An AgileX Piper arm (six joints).
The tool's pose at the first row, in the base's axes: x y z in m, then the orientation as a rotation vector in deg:
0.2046, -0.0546, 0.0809, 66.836, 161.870, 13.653
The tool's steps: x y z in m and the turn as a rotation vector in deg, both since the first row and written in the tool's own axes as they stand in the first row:
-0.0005, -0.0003, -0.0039, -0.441, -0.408, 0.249
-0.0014, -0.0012, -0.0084, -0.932, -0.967, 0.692
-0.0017, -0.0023, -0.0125, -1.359, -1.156, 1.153
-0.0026, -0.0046, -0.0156, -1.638, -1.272, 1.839
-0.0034, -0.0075, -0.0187, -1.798, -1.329, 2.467
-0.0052, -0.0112, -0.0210, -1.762, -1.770, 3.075
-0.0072, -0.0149, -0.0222, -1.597, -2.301, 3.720
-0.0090, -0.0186, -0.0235, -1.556, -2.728, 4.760
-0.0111, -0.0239, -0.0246, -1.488, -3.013, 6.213
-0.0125, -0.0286, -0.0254, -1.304, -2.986, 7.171
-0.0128, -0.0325, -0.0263, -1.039, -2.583, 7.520
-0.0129, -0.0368, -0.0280, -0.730, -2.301, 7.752
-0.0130, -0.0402, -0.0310, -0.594, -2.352, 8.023
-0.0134, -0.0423, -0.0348, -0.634, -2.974, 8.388
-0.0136, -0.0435, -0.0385, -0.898, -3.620, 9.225
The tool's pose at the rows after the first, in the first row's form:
0.2042, -0.0556, 0.0847, 67.021, 161.193, 14.013
0.2037, -0.0574, 0.0890, 67.438, 160.263, 14.353
0.2026, -0.0588, 0.0928, 67.969, 159.666, 14.845
0.2012, -0.0614, 0.0955, 68.862, 159.076, 15.193
0.1994, -0.0644, 0.0981, 69.706, 158.616, 15.414
0.1978, -0.0685, 0.0997, 70.471, 157.928, 15.113
0.1965, -0.0726, 0.1003, 71.288, 157.197, 14.582
0.1950, -0.0766, 0.1009, 72.649, 156.271, 14.311
0.1927, -0.0819, 0.1011, 74.616, 155.225, 14.117
0.1903, -0.0863, 0.1011, 75.992, 154.765, 13.938
0.1877, -0.0894, 0.1014, 76.641, 155.012, 13.856
0.1846, -0.0926, 0.1023, 77.105, 155.245, 13.628
0.1819, -0.0954, 0.1047, 77.497, 155.097, 13.424
0.1802, -0.0976, 0.1081, 77.824, 154.334, 13.098
0.1791, -0.0990, 0.1115, 78.741, 153.163, 13.090

